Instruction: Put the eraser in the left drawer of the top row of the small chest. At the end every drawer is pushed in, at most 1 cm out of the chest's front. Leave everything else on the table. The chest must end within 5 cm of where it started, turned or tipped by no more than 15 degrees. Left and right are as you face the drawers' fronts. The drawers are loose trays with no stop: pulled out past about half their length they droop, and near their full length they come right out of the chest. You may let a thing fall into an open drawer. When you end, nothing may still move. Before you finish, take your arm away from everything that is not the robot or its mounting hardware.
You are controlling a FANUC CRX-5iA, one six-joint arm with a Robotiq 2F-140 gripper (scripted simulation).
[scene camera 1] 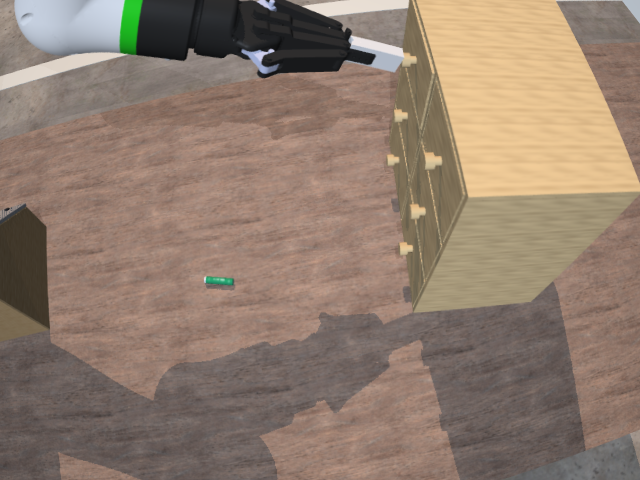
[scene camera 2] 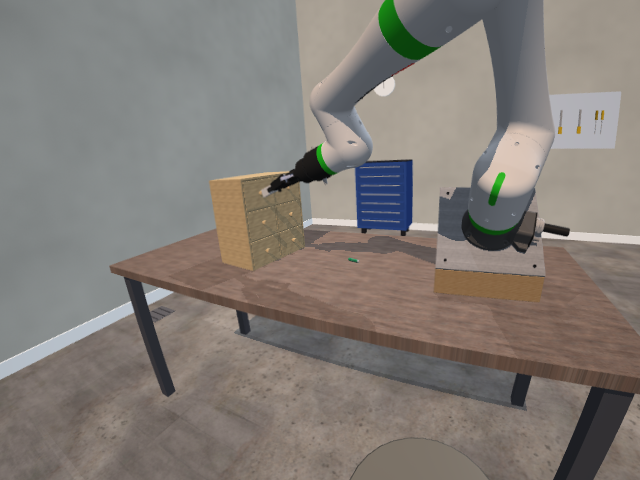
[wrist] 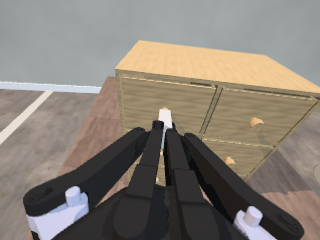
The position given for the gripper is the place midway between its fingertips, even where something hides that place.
In view: the gripper (scene camera 1: 398,60), a wooden chest (scene camera 1: 542,161), a drawer (wrist: 241,157) and a drawer (scene camera 1: 440,158).
The wooden chest shows as well in scene camera 2 (scene camera 2: 227,195). The gripper is seen too in the wrist view (wrist: 164,118).
